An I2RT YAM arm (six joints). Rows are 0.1 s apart.
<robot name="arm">
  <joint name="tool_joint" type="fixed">
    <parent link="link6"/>
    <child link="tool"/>
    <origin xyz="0 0 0"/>
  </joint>
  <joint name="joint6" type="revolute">
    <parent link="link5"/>
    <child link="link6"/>
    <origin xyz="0.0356 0 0.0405" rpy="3.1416 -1.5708 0"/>
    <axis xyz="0 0 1"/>
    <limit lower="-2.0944" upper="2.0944"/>
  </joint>
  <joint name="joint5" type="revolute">
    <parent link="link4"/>
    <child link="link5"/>
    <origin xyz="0.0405 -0.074 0.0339" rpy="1.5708 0 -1.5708"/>
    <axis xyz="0 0 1"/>
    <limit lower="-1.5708" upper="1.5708"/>
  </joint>
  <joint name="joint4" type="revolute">
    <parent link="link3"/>
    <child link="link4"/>
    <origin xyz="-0.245 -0.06 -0.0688" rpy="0 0 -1.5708"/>
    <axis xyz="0 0 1"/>
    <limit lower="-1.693" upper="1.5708"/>
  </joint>
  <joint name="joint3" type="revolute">
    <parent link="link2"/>
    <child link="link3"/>
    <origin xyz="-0.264 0 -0.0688" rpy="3.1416 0 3.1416"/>
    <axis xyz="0 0 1"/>
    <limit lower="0" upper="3.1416"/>
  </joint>
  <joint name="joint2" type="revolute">
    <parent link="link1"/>
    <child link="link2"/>
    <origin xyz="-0.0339 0.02 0.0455" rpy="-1.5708 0 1.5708"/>
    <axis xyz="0 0 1"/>
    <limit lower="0" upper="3.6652"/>
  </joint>
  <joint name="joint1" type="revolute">
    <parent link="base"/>
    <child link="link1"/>
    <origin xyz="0 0 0.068" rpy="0 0 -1.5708"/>
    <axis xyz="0 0 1"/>
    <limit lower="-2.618" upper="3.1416"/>
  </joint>
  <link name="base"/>
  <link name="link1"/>
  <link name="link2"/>
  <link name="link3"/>
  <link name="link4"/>
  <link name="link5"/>
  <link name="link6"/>
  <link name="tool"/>
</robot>
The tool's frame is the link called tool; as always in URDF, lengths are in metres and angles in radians.
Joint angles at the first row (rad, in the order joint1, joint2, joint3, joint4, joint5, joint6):
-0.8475 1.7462 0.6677 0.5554 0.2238 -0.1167
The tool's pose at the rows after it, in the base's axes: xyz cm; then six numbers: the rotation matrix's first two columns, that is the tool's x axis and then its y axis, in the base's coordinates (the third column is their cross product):
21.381 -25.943 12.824 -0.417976 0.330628 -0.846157 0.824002 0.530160 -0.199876
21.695 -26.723 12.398 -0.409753 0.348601 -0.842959 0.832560 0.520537 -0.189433
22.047 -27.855 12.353 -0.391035 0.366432 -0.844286 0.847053 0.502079 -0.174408
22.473 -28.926 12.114 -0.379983 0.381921 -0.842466 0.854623 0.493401 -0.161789
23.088 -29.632 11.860 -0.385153 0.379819 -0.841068 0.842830 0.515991 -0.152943
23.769 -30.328 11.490 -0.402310 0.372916 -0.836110 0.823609 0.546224 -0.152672
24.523 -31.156 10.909 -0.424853 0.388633 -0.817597 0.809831 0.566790 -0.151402
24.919 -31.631 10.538 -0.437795 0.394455 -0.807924 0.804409 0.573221 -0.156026
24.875 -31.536 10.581 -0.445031 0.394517 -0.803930 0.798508 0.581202 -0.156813
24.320 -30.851 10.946 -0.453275 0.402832 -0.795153 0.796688 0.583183 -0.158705
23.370 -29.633 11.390 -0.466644 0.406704 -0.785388 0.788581 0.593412 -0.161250
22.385 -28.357 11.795 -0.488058 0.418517 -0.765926 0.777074 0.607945 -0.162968
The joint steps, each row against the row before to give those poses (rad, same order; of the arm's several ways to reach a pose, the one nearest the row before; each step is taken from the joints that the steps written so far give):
-0.0106 0.0333 0.0279 -0.0027 -0.0008 0.0139
-0.0079 0.0378 0.0321 -0.0056 -0.0001 0.0142
-0.0130 0.0343 0.0478 -0.0176 0.0015 0.0194
-0.0102 0.0392 0.0477 -0.0163 -0.0051 0.0134
-0.0017 0.0342 0.0387 -0.0069 -0.0277 -0.0061
-0.0003 0.0376 0.0411 -0.0097 -0.0305 -0.0178
0.0000 0.0451 0.0568 -0.0445 -0.0188 -0.0075
-0.0001 0.0267 0.0310 -0.0196 -0.0029 -0.0065
0.0001 -0.0047 -0.0023 -0.0085 -0.0071 -0.0056
0.0000 -0.0365 -0.0319 -0.0191 0.0004 -0.0012
0.0000 -0.0588 -0.0597 -0.0138 -0.0074 -0.0079
0.0000 -0.0620 -0.0546 -0.0375 -0.0102 -0.0093

